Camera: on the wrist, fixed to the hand. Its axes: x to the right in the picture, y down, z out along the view.
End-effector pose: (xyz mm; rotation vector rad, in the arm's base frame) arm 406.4 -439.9 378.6 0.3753 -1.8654 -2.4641
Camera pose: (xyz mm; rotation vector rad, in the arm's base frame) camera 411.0 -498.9 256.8 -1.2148 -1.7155 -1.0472
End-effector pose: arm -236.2 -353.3 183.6 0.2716 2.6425 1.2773
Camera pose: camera -291.9 -473.6 155.7 -2.3255 -1.8882 -0.3919
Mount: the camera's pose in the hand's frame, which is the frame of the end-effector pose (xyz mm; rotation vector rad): 26.6 -99.9 -87.5 0.5248 -0.4615 1.4989
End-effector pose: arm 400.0 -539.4 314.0 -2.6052 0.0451 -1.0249
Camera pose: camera 352.0 -475.6 423.4 -1.5113 1.1794 0.1259
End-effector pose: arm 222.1 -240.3 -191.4 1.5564 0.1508 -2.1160
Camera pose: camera 246.2 -129.7 -265.7 0.7606 -1.3574 -1.1490
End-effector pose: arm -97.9 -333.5 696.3 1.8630 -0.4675 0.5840
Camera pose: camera -34.7 -218.1 664.2 -1.7799 2.1923 -1.2679
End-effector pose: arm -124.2 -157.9 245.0 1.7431 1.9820 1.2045
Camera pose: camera -259.3 -165.0 238.9 -2.7174 -0.3733 -0.2193
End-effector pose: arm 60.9 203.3 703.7 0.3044 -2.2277 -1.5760
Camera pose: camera 70.2 83.9 640.4 -1.3842 -2.0581 -0.2274
